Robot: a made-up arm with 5 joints.
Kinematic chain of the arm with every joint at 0, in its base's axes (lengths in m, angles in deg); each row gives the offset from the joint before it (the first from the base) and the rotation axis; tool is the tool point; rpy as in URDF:
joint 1: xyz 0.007 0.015 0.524 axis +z
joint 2: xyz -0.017 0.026 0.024 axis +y
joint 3: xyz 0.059 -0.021 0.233 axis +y
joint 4: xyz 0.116 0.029 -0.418 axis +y
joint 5: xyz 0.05 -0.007 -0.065 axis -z
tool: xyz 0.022 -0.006 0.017 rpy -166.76 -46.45 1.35
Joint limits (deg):
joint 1: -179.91..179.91
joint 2: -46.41..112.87
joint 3: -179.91..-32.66
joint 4: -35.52..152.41
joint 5: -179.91..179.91
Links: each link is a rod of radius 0.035 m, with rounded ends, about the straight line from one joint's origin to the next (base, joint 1, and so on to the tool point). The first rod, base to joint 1, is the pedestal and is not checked.
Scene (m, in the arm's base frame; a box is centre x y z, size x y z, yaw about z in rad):
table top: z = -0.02
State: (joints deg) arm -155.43 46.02 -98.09 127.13 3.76
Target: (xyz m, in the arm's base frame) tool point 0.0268 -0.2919 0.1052
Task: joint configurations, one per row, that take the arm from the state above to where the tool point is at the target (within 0.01 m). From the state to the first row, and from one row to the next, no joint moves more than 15 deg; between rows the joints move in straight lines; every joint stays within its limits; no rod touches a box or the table.
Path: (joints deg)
1: -142.41 51.90 -94.77 126.54 2.76
2: -129.38 57.78 -91.46 125.94 1.77
3: -116.36 63.66 -88.14 125.35 0.77
4: -103.34 69.54 -84.83 124.76 -0.23
5: -90.31 75.42 -81.51 124.17 -1.23

